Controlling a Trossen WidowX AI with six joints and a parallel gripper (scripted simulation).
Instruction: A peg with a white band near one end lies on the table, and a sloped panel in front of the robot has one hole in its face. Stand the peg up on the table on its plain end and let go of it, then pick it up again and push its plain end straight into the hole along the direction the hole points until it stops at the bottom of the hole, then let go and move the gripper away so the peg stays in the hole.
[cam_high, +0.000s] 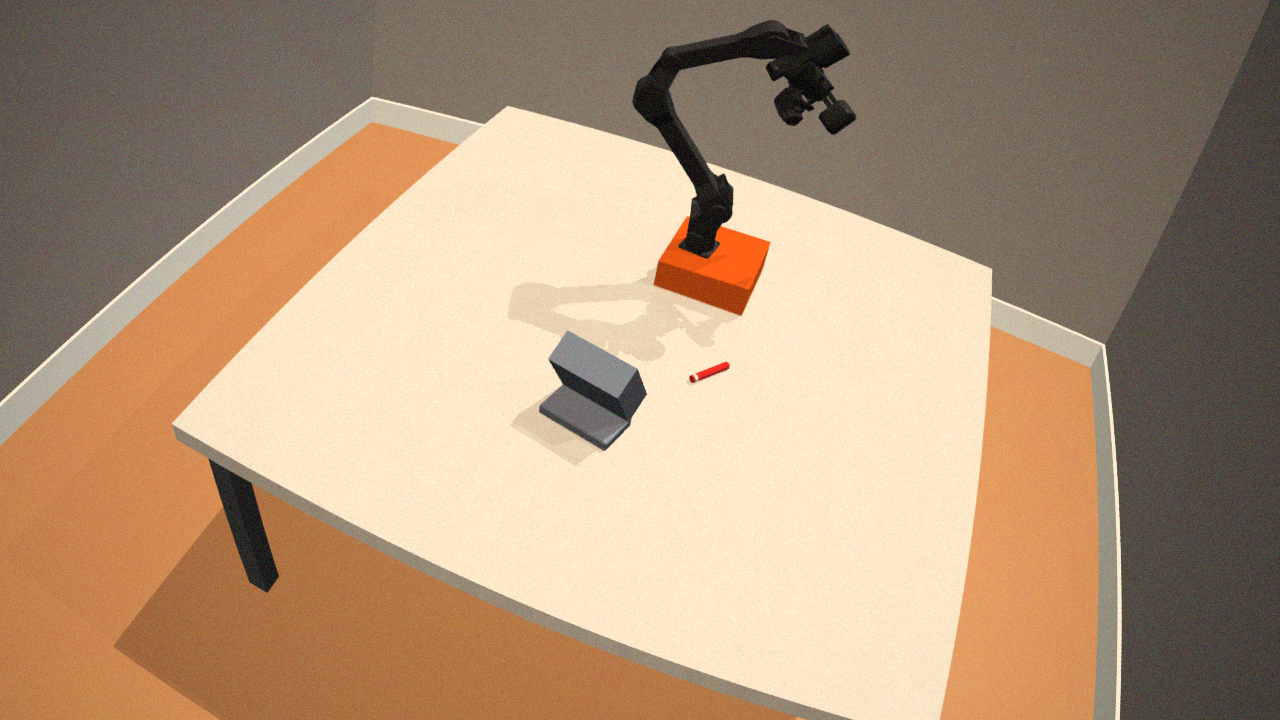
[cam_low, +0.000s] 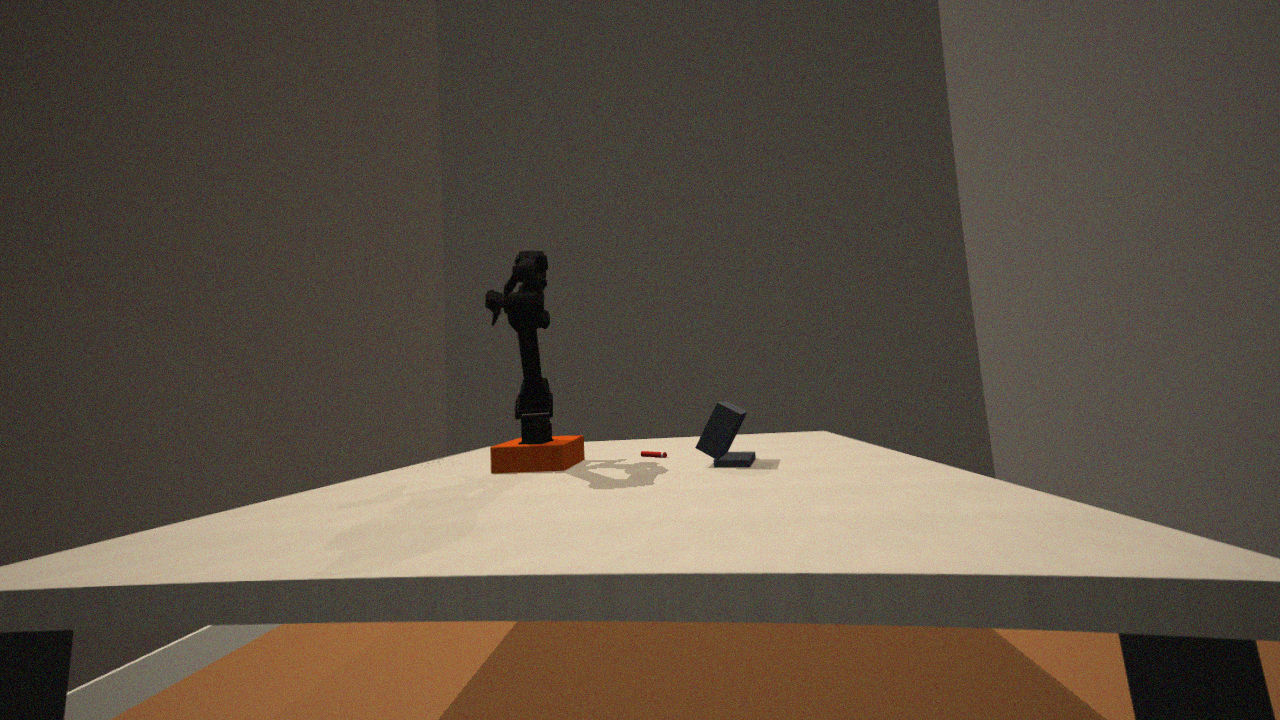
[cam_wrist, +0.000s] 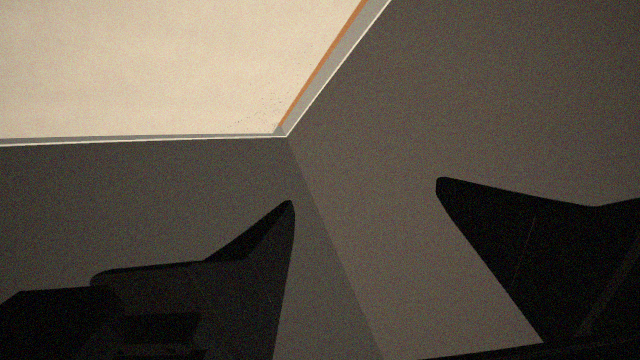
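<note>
Right now the red peg is 450 mm ahead of my gripper tip, 10 mm to the right of it and 380 mm below it. Round my gripper tip: flat foot (650 mm ahead, 120 mm to the right, 380 mm below); grey sloped panel (630 mm ahead, 120 mm to the right, 310 mm below).
</note>
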